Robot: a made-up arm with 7 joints.
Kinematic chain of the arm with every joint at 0, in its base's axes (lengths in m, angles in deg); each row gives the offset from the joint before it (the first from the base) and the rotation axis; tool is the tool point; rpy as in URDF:
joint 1: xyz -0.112 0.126 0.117 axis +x
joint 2: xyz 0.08 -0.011 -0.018 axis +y
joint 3: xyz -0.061 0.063 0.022 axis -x
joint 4: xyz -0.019 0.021 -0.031 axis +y
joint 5: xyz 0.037 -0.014 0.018 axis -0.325 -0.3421 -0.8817
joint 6: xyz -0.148 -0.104 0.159 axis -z
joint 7: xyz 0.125 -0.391 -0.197 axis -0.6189 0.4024 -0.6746
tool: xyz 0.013 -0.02 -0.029 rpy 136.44 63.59 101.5
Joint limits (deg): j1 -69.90..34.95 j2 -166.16..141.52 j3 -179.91..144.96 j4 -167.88..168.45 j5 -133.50..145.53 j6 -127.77..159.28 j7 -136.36..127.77
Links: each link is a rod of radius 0.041 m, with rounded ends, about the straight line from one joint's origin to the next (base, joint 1, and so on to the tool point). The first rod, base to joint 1, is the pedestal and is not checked.
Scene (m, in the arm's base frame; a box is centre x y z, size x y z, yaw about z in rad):
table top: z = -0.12
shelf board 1: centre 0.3 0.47 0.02 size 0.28 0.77 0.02 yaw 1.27
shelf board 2: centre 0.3 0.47 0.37 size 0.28 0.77 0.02 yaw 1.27
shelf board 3: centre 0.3 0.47 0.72 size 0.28 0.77 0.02 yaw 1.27
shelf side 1: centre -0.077 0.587 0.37 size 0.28 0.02 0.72 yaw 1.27
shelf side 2: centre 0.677 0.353 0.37 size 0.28 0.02 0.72 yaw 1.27
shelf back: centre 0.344 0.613 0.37 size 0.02 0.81 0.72 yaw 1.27
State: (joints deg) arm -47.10 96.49 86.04 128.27 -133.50 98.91 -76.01
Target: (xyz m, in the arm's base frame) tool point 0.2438 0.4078 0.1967
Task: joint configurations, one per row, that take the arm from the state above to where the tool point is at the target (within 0.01 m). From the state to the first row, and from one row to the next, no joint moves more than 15 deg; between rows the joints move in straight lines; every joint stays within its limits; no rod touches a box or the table.
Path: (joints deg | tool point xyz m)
1: -54.53 101.01 83.04 115.63 -133.50 100.13 -81.37 | 0.4036 0.3175 0.5253
2: -61.96 105.53 80.05 103.00 -133.50 101.36 -86.74 | 0.3928 0.2435 0.5430
3: -57.96 103.82 80.23 110.13 -121.90 108.86 -83.52 | 0.4729 0.1827 0.4407
4: -53.97 102.11 80.42 117.26 -110.30 116.37 -80.31 | 0.5176 0.1298 0.3156
5: -49.98 100.41 80.60 124.39 -98.70 123.87 -77.09 | 0.5218 0.0847 0.1810
6: -45.99 98.70 80.79 131.52 -87.10 131.38 -73.88 | 0.4851 0.0481 0.0504
7: -50.77 83.90 79.77 129.47 -87.29 136.96 -79.29 | 0.4712 0.1242 0.1226
8: -55.55 69.09 78.76 127.41 -87.48 142.54 -84.69 | 0.4365 0.2052 0.1737
9: -60.34 54.29 77.74 125.36 -87.66 148.12 -90.10 | 0.3844 0.2836 0.2023
10: -65.12 39.48 76.73 123.30 -87.85 153.70 -95.51 | 0.3187 0.3531 0.2091
11: -69.90 24.68 75.71 121.24 -88.03 159.28 -100.92 | 0.2438 0.4078 0.1967

